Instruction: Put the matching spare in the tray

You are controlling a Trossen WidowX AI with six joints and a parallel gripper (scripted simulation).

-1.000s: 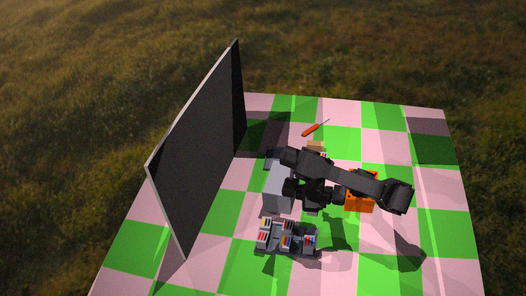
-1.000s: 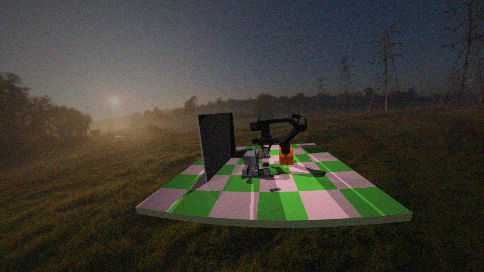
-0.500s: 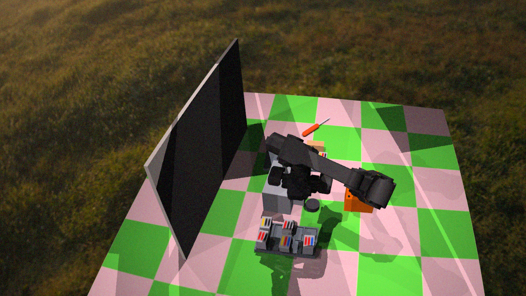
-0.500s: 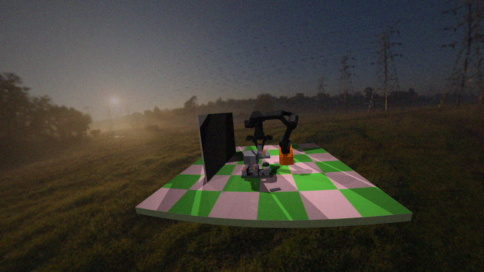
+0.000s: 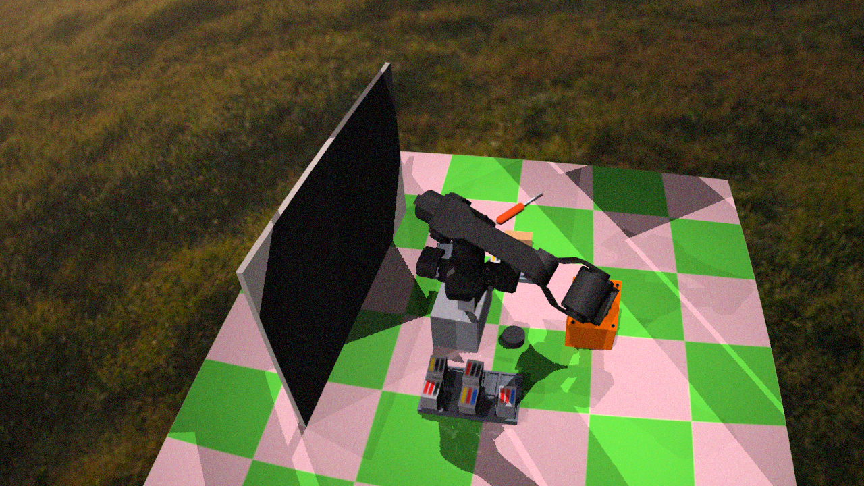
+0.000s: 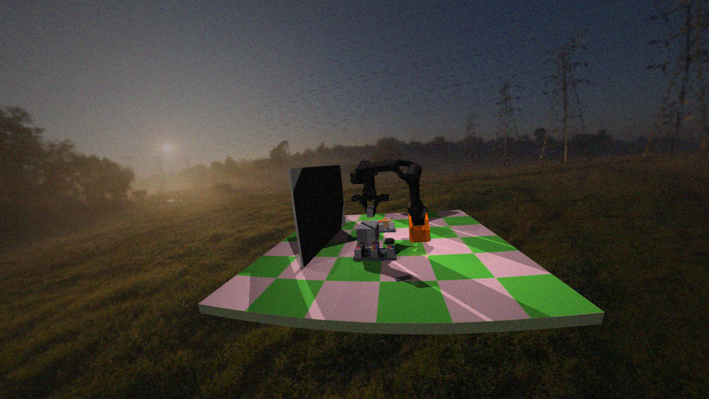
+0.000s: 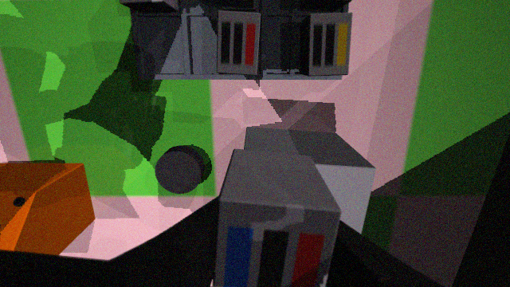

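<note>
Right now the grey tray is 28 cm to the right of my gripper tip, 18 cm below it and 7 cm ahead of it. Round my gripper tip: black puck: 17 cm below, 9 cm behind, 5 cm to the right; mounted unit: 13 cm below, 8 cm to the right, 3 cm ahead; grey spare: 2 cm above.
</note>
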